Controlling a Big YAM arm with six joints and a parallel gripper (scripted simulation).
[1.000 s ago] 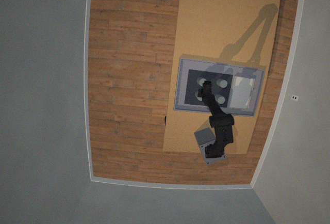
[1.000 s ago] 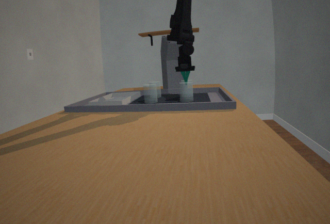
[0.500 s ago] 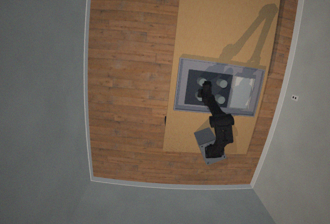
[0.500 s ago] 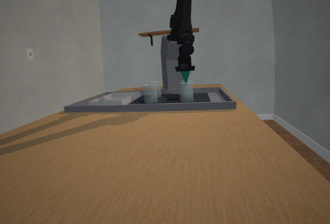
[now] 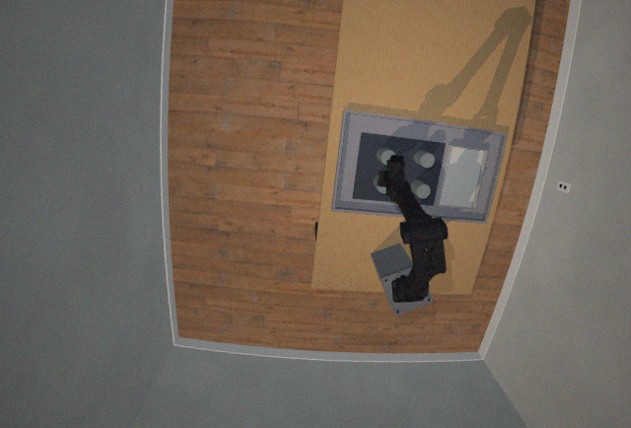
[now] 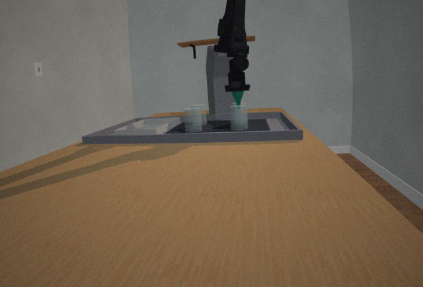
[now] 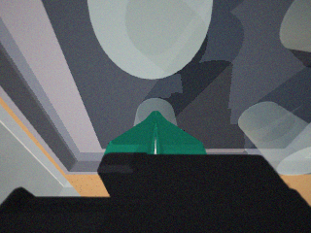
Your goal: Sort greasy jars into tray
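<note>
My gripper is now 19 cm to the left of the rimmed steel table top and 8 cm above it. From my hand the other things lie so: pale tray: 40 cm to the right, 7 cm below, 4 cm behind; then dark drying mat: 9 cm to the right, 8 cm below.
</note>
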